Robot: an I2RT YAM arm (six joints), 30 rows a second.
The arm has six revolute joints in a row. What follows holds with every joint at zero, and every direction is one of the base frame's.
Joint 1 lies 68 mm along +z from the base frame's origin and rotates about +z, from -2.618 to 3.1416 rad.
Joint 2 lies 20 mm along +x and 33.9 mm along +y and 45.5 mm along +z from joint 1 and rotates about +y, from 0 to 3.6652 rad.
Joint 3 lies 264 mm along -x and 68.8 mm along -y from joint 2 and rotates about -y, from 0 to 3.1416 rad.
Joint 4 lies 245 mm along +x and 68.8 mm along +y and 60 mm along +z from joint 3 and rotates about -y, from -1.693 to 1.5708 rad.
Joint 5 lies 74 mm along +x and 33.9 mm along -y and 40.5 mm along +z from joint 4 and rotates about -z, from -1.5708 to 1.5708 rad.
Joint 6 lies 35.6 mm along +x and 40.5 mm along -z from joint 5 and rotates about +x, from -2.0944 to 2.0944 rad.
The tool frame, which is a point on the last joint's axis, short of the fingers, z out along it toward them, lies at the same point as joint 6; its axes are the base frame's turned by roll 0, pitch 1.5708 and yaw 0 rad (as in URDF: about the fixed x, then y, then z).
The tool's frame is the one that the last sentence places.
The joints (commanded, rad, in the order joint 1, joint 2, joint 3, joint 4, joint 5, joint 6), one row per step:
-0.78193 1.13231 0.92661 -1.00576 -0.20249 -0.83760
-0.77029 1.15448 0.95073 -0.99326 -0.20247 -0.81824
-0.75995 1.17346 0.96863 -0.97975 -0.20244 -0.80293
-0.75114 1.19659 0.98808 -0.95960 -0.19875 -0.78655
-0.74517 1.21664 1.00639 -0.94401 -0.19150 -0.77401
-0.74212 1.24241 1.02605 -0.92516 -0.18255 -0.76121
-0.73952 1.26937 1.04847 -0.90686 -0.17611 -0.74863
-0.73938 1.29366 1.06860 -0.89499 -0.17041 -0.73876
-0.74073 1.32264 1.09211 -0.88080 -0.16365 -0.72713
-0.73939 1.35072 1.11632 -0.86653 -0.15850 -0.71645
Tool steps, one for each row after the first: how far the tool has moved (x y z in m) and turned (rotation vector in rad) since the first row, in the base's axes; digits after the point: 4 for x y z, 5 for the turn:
0.0064 -0.0030 0.0035 -0.00256 -0.01228 -0.00607
0.0121 -0.0055 0.0057 -0.00503 -0.02286 -0.00967
0.0186 -0.0092 0.0077 -0.01211 -0.03438 -0.01704
0.0240 -0.0127 0.0097 -0.02124 -0.04159 -0.02513
0.0299 -0.0177 0.0110 -0.03064 -0.04717 -0.03709
0.0362 -0.0229 0.0126 -0.03897 -0.05524 -0.04836
0.0412 -0.0277 0.0138 -0.04393 -0.05895 -0.05939
0.0469 -0.0337 0.0147 -0.04957 -0.06310 -0.07395
0.0531 -0.0391 0.0160 -0.05543 -0.06956 -0.08432

